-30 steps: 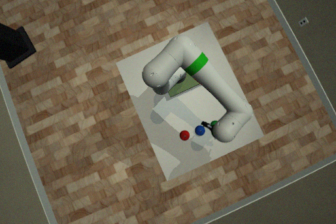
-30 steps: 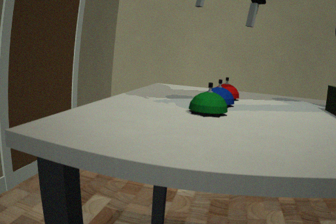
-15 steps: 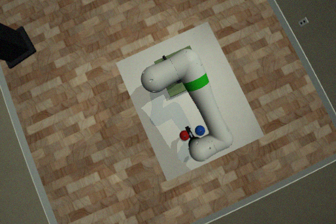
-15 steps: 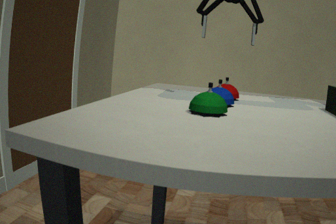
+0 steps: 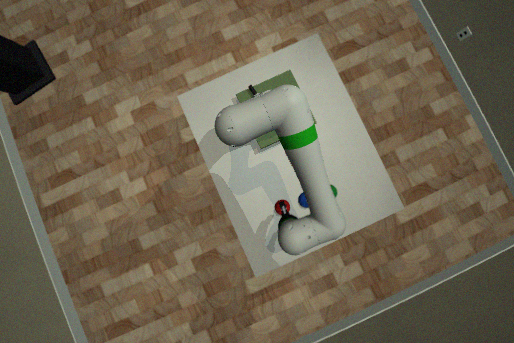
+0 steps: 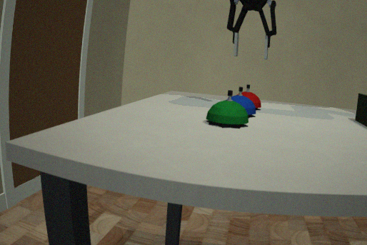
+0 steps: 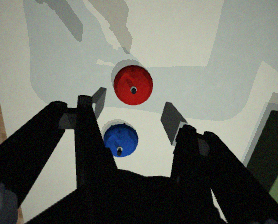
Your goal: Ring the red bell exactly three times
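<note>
My gripper is now 13 cm above the red bell. The rest, counted from my hand: blue bell: 4 cm ahead, 13 cm to the left, 13 cm below; green bell: 7 cm ahead, 26 cm to the left, 13 cm below.
</note>
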